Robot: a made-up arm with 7 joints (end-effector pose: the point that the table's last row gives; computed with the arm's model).
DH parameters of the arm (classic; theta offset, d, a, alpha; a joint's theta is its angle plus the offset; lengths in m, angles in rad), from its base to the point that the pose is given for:
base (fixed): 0 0 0 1.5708
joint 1: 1.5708 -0.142 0 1.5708
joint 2: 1.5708 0 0 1.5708
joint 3: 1.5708 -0.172 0 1.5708
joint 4: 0 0 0 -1.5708
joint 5: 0 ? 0 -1.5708
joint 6: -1.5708 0 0 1.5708
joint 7: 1.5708 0 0 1.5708
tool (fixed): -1.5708 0 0 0
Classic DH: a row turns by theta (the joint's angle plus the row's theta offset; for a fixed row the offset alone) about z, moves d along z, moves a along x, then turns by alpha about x.
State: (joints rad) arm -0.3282 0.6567 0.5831 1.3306 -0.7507 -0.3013 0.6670
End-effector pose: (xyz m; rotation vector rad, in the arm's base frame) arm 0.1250 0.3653 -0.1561 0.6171 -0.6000 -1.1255
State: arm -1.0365 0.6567 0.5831 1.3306 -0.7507 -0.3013 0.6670
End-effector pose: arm -0.0066 0.3653 -0.1999 0.1851 0.0106 -1.2470
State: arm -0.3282 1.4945 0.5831 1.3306 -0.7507 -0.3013 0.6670
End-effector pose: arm 0.1900 0.3713 0.0347 1.2368 -0.2157 -1.6272
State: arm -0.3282 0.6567 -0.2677 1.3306 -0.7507 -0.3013 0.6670
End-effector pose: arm 0.1174 0.2349 -0.2597 -0.0855 -0.4619 -1.7125
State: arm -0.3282 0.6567 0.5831 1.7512 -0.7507 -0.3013 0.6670
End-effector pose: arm 0.1495 0.3135 -0.0909 0.8467 -0.8645 -1.3643
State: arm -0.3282 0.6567 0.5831 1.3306 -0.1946 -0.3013 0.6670
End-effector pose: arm 0.1250 0.3653 -0.1561 0.4205 -1.0601 -0.7901
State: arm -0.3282 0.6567 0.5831 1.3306 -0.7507 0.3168 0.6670
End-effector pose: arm 0.1250 0.3653 -0.1561 0.7103 -0.2793 -0.5858
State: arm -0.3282 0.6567 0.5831 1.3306 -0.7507 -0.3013 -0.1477
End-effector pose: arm 0.1250 0.3653 -0.1561 1.3087 -1.0677 -0.8523
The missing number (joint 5, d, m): -0.208
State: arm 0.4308 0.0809 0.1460 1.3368 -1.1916 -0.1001 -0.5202
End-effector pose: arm 0.2726 0.1891 -0.1137 1.5095 -1.7723 -0.4219
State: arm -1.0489 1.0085 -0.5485 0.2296 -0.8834 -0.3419 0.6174
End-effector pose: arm -0.1711 0.4457 -0.1450 -0.6516 1.5321 -1.3679
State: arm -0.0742 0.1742 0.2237 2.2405 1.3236 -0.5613 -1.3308
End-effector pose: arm 0.1559 0.1851 -0.0477 -0.4684 -1.1677 2.1207
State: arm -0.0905 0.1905 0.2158 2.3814 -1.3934 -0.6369 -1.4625
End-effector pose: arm 0.1381 0.1762 -0.0277 -1.2028 2.1692 -0.1944
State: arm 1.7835 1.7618 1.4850 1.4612 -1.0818 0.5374 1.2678
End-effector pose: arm -0.2376 0.2941 -0.0332 1.2947 -1.9067 1.7381
